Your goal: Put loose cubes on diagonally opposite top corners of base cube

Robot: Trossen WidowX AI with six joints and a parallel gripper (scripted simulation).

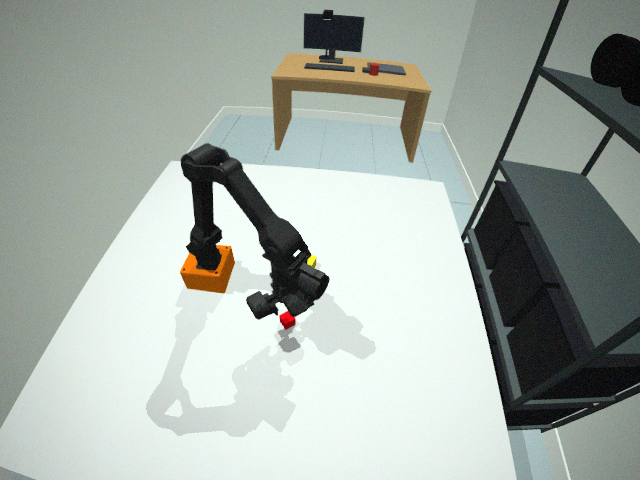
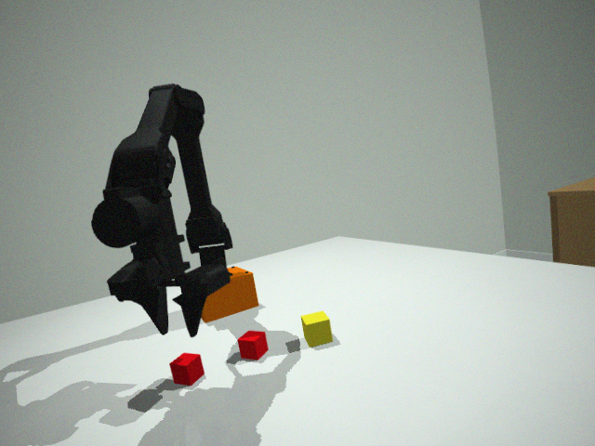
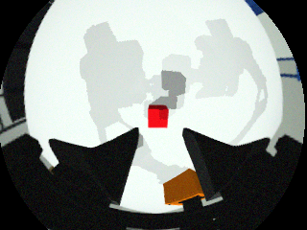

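The yellow base cube is 4 cm ahead of my gripper tip, 21 cm to the left of it and 5 cm below it.
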